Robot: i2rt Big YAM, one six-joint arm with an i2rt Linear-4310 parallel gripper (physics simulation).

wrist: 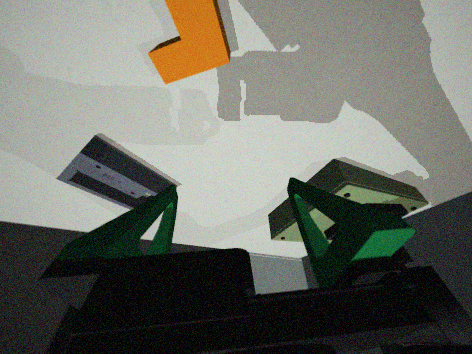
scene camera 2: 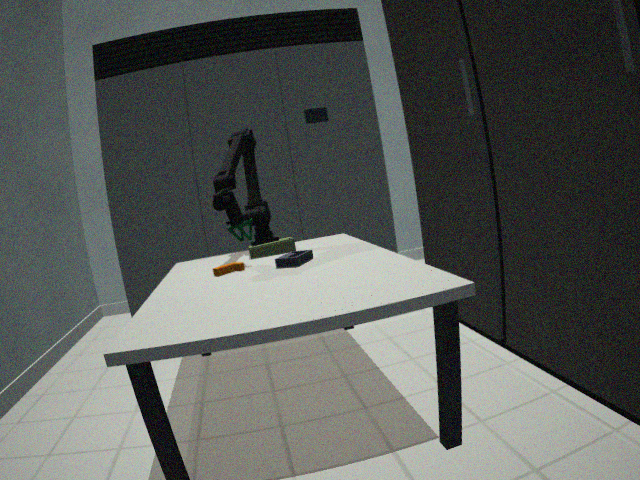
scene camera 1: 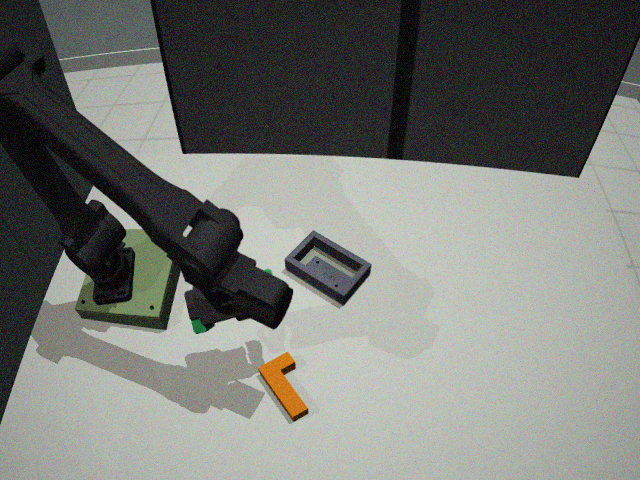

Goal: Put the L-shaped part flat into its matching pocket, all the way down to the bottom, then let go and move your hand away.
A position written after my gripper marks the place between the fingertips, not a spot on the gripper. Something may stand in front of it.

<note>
My gripper (scene camera 1: pixel 240 314) is open, with nothing in its grasp. Also in view: an orange L-shaped part (scene camera 1: pixel 273 372).
The orange L-shaped part also shows in the wrist view (wrist: pixel 202 45). My gripper also shows in the wrist view (wrist: pixel 233 186).
</note>
